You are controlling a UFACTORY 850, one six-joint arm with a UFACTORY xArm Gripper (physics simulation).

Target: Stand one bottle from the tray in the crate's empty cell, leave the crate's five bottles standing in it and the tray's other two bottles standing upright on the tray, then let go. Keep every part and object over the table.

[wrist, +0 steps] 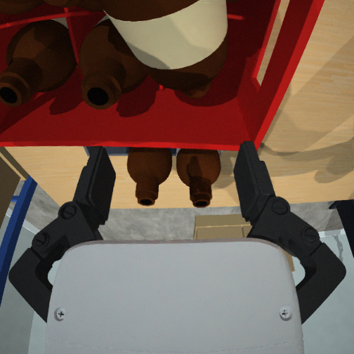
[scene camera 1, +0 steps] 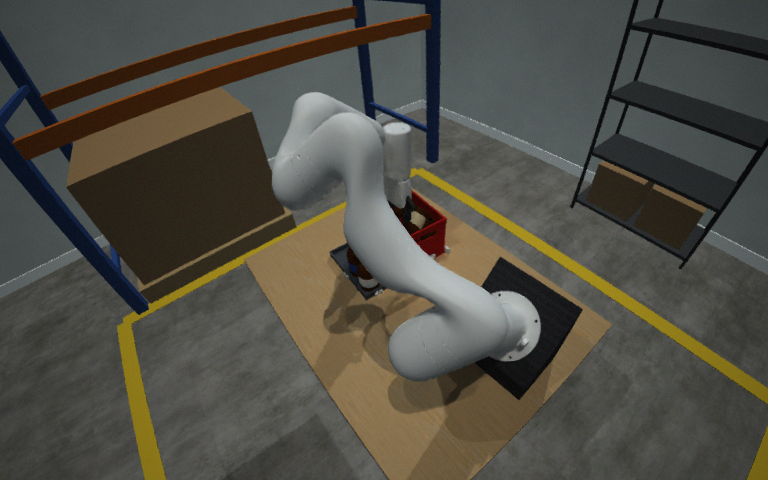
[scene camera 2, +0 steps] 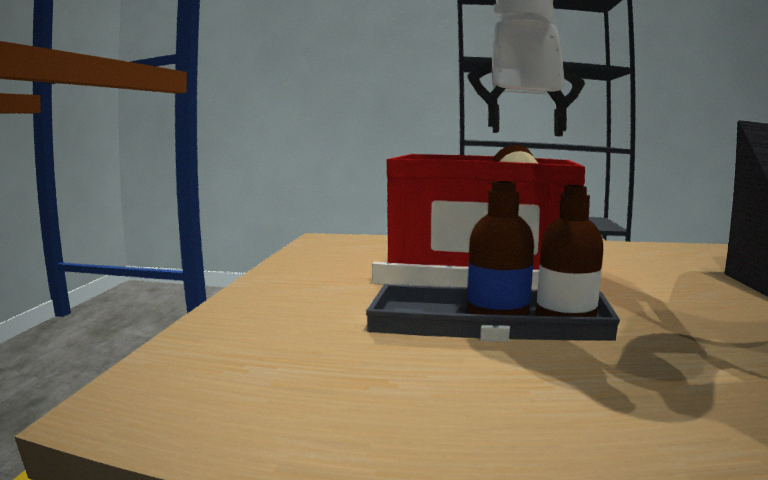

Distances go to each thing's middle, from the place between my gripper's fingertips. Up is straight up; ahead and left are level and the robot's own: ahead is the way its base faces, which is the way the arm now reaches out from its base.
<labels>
My gripper is now 170 mm to the right of the white-label bottle (scene camera 2: 571, 255), 130 mm above it and 20 mm past it.
</labels>
